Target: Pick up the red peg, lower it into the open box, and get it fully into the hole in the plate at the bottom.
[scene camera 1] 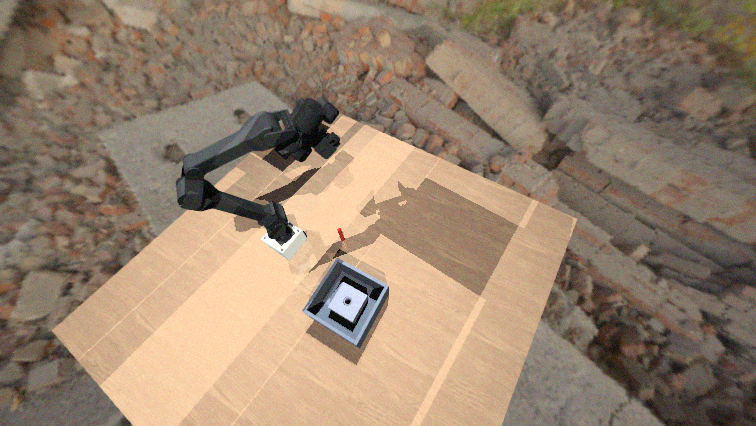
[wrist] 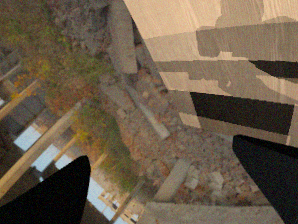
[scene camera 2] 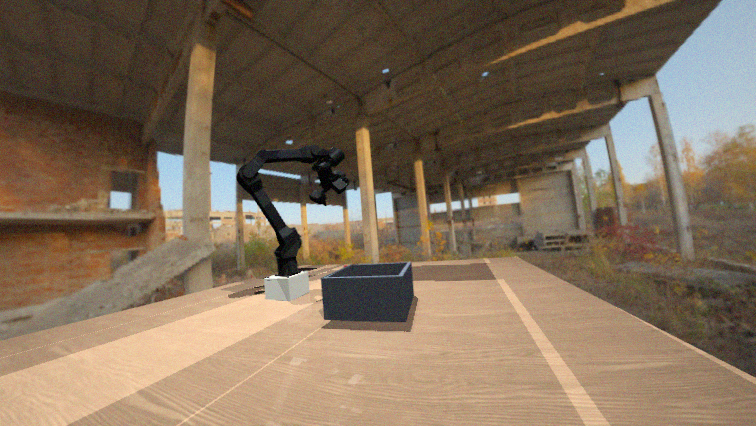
Path:
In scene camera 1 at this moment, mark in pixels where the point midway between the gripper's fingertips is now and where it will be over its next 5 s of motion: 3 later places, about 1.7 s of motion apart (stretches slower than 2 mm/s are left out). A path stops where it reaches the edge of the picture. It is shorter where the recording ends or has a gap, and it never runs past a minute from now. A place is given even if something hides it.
The gripper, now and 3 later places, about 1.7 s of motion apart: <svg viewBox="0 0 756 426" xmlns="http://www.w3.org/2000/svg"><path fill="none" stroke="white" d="M322 126L336 227L344 240L345 291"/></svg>

